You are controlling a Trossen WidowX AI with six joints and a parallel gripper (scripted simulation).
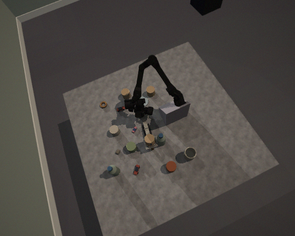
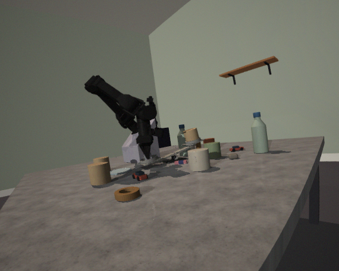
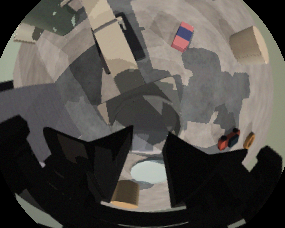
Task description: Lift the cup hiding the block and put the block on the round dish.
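The round pale-blue dish is 120 mm to the right of my gripper tip, 60 mm behind it and 30 mm below it. Also, from my gripper tip: tan cup 260 mm to the left, 80 mm above, 60 mm ahead; grey block 10 mm above; cream cylinder 260 mm ahead.
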